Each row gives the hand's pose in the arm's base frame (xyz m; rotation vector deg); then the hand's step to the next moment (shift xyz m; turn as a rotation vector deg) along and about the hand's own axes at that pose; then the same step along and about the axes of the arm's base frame.
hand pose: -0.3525 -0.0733 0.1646 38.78 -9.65 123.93
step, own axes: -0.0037 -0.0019 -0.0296 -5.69 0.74 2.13
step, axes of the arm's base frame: -0.0088 0.0088 -0.0272 3.15 -5.13 -1.09
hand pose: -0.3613 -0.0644 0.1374 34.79 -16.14 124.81
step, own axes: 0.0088 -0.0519 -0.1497 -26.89 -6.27 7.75
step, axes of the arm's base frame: -0.0131 0.0978 -0.1242 21.76 -17.22 -7.23
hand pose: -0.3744 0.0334 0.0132 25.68 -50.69 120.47
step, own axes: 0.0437 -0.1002 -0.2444 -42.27 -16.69 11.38
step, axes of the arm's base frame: 0.0473 0.2436 -0.1005 39.54 -23.49 -8.92
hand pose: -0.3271 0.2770 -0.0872 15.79 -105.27 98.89
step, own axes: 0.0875 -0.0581 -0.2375 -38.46 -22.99 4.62
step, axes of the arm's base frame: 0.0268 0.2416 0.0913 41.71 -16.91 -1.71
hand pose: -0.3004 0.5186 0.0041 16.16 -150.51 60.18
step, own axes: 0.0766 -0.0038 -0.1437 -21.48 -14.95 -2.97
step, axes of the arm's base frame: -0.0419 0.0920 0.1277 25.02 -7.09 4.21
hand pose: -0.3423 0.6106 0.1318 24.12 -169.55 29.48
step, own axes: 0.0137 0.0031 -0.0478 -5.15 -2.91 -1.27
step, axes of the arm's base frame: -0.0112 0.0159 0.0459 5.84 -0.90 1.32
